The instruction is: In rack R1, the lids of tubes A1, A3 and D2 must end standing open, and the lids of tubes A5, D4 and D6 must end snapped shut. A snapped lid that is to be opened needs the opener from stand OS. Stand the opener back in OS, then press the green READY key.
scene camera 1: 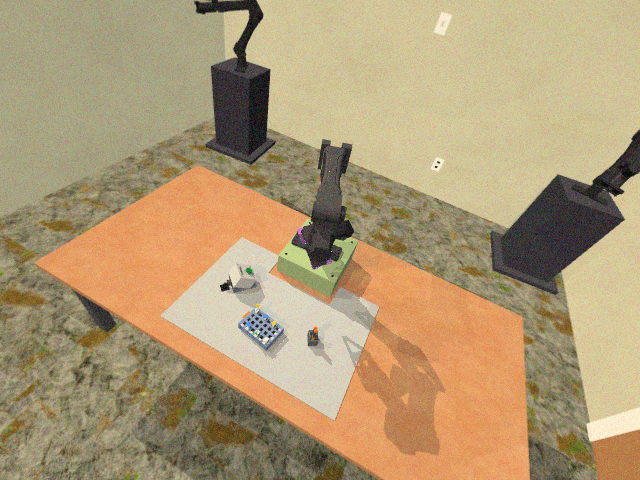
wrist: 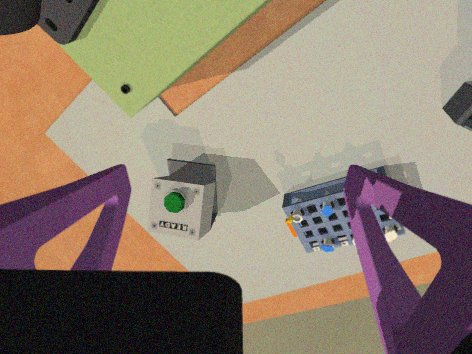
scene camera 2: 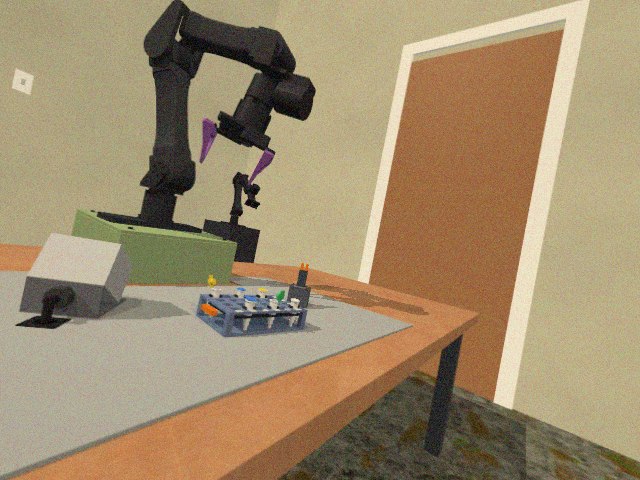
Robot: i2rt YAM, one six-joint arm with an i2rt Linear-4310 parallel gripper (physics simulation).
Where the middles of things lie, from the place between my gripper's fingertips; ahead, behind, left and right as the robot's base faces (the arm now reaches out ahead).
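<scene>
There's a grey device with green button (scene camera 2: 72, 276) here, and my hand is 19 cm above it, 7 cm short of it and 22 cm to the left of it.
</scene>
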